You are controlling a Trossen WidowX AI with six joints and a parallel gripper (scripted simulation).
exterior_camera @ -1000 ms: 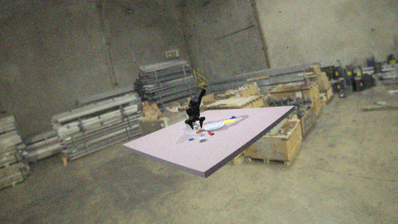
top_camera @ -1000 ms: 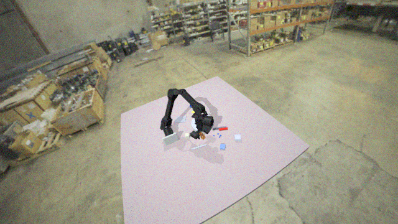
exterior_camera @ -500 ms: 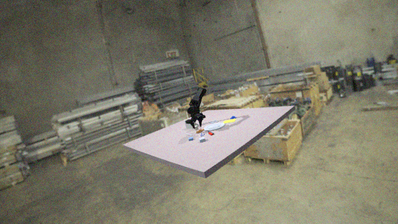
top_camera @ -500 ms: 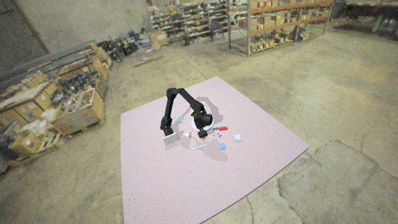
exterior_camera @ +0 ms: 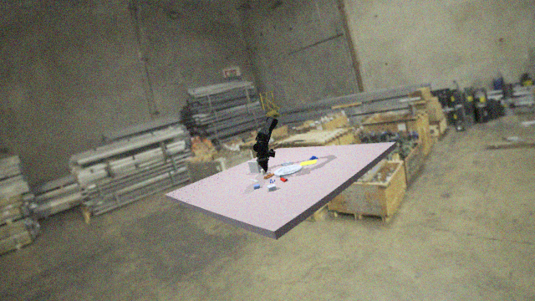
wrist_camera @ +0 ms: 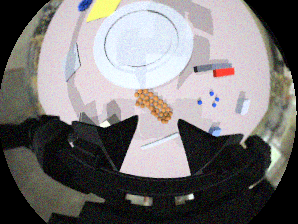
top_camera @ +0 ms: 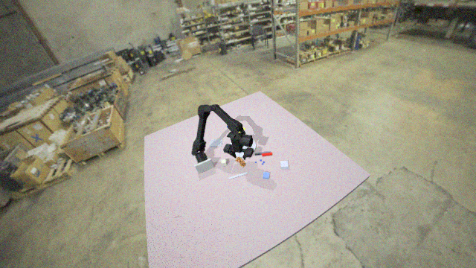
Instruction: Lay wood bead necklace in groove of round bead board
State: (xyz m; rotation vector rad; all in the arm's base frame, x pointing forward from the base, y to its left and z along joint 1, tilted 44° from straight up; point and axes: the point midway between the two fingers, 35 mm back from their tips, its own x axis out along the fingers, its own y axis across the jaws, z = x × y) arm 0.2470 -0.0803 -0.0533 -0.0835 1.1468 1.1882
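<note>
Now: the white stick 50 mm behind my gripper tip, 90 mm to the right of it and 50 mm below it. Also, from my gripper tip: cream cube 110 mm behind, 40 mm to the left, 30 mm below; red-handled tool 170 mm ahead, 40 mm below; blue block 110 mm ahead, 170 mm to the right, 40 mm below.
</note>
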